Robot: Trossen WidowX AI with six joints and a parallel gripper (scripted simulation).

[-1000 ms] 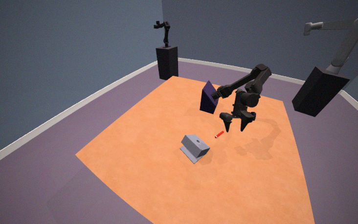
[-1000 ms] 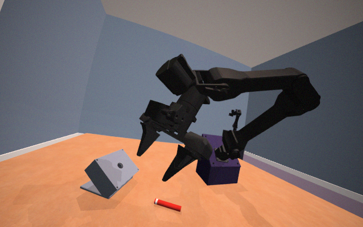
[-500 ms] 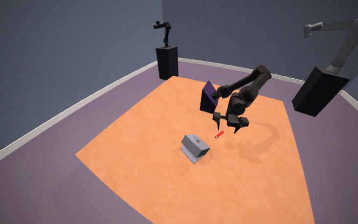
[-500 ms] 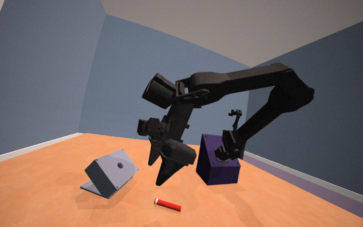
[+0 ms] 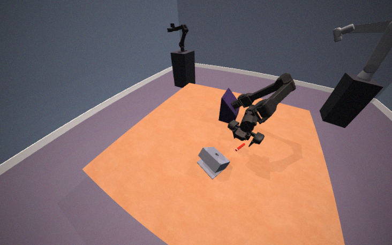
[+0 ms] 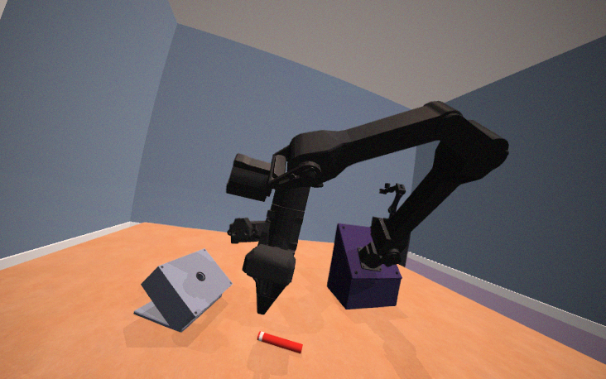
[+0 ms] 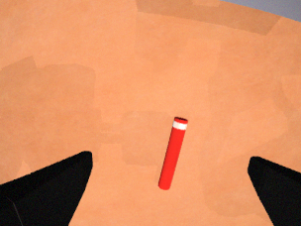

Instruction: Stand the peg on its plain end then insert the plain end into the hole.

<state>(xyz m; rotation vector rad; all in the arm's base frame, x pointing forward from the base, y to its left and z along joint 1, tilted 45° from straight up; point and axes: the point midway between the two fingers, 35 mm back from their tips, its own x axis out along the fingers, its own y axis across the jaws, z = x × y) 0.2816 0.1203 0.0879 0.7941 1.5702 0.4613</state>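
Right now my gripper tip is 2 cm past the red peg, 1 cm to the left of it and 8 cm above it. The rest, counted from my gripper tip: grey sloped panel (15 cm ahead, 10 cm to the right, 4 cm below).
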